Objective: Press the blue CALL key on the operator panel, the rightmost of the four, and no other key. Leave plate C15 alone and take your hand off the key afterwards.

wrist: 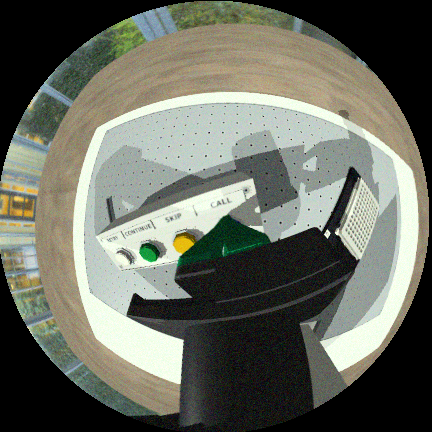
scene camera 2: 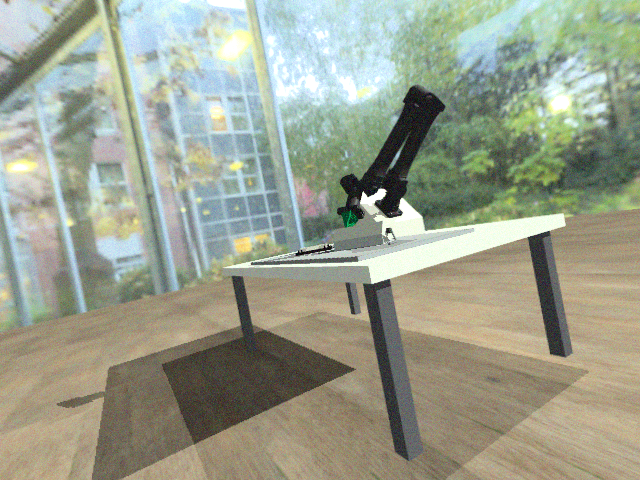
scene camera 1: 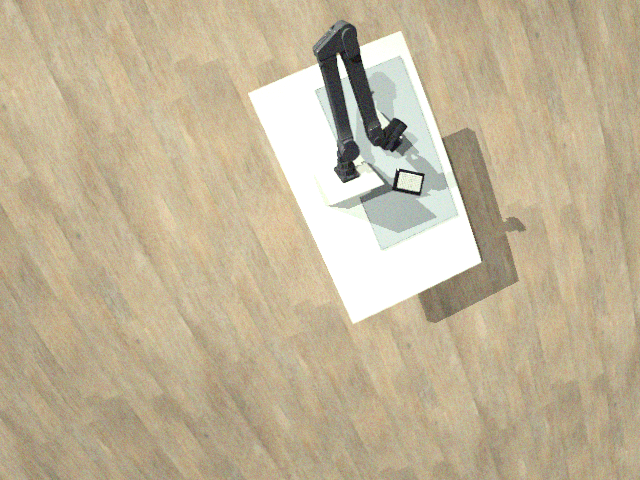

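Where they show: gripper, between the fingertips: (wrist: 227, 220); arm's base, origin of its link: (scene camera 2: 388, 209) (scene camera 1: 346, 173).
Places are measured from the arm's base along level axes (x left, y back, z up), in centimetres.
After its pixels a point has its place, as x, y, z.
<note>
The operator panel (wrist: 172, 229) @[13.9, -28.9, -6.0] (scene camera 2: 361, 233) @[19.2, -31.2, -8.0] is a pale sloped box with four labelled places. In the wrist view the white key (wrist: 124, 258) @[21.0, -23.9, -6.1], green key (wrist: 149, 252) @[16.7, -25.8, -6.0] and yellow key (wrist: 184, 242) @[12.4, -27.8, -5.9] show. The CALL label (wrist: 221, 201) @[9.0, -32.2, -5.2] is at the right end. The blue key below it is hidden behind my green fingertips. My gripper (wrist: 227, 220) @[8.3, -30.5, -6.1] (scene camera 2: 349, 224) @[8.3, -30.5, -6.1] is shut and empty, with its tips over the CALL key's place. I cannot tell whether they touch the key. A white plate (wrist: 361, 216) @[-16.0, -33.8, -10.7] (scene camera 1: 408, 181) @[-16.0, -32.9, -10.6], its name not readable, sits in a black holder (scene camera 1: 395, 180) @[-12.8, -26.8, -12.0] (scene camera 2: 314, 250) @[-11.0, -36.5, -12.1] to the panel's right.
The arm rises from a white block (scene camera 1: 356, 190) @[-9.3, 0.9, 9.4] (scene camera 2: 405, 223) @[6.7, 2.7, -8.0] on the white table (scene camera 1: 408, 273) @[-66.3, -16.6, -14.3] (scene camera 2: 423, 258) @[59.2, -42.0, -16.3]. A grey perforated board (scene camera 1: 444, 206) @[-37.4, -49.6, -13.1] (wrist: 190, 120) @[17.6, -49.4, -13.0] lies under the panel and the plate holder. A thin dark upright piece (wrist: 110, 209) @[33.5, -30.2, -12.9] stands by the panel's left end.
</note>
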